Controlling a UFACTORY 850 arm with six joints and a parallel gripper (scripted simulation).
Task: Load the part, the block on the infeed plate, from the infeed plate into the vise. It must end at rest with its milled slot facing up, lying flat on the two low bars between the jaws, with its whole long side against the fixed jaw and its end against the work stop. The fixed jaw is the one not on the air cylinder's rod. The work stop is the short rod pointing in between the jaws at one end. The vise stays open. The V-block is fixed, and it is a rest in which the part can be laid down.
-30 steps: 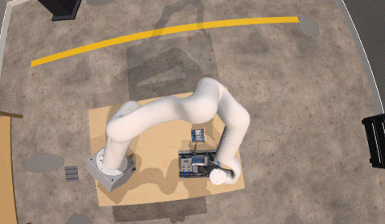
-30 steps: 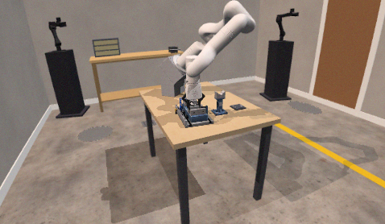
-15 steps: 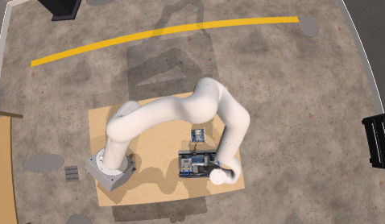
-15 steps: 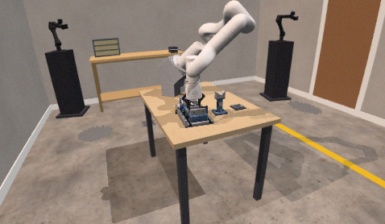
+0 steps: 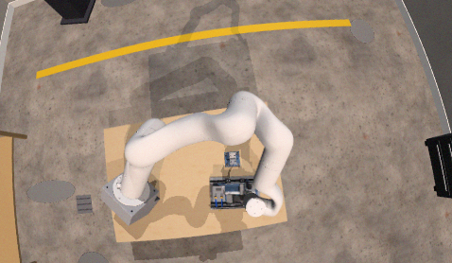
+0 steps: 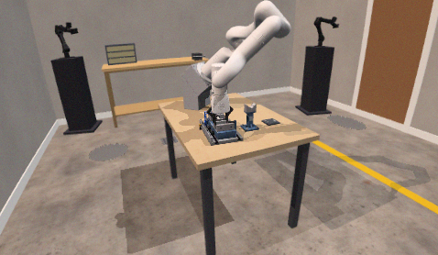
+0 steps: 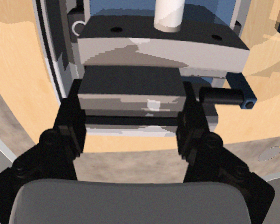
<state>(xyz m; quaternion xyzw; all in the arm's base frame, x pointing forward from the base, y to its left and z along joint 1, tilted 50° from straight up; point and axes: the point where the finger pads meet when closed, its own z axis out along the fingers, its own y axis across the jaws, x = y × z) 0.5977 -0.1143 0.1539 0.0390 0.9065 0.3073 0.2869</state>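
Now: the part 10 mm below my hand. The rest, counted from my hand: white cylinder rod (90 mm behind, 10 mm to the left, 30 mm below); then work stop (10 mm behind, 70 mm to the left, 20 mm below); then grey vise jaw (40 mm behind, 20 mm to the left, 30 mm below).
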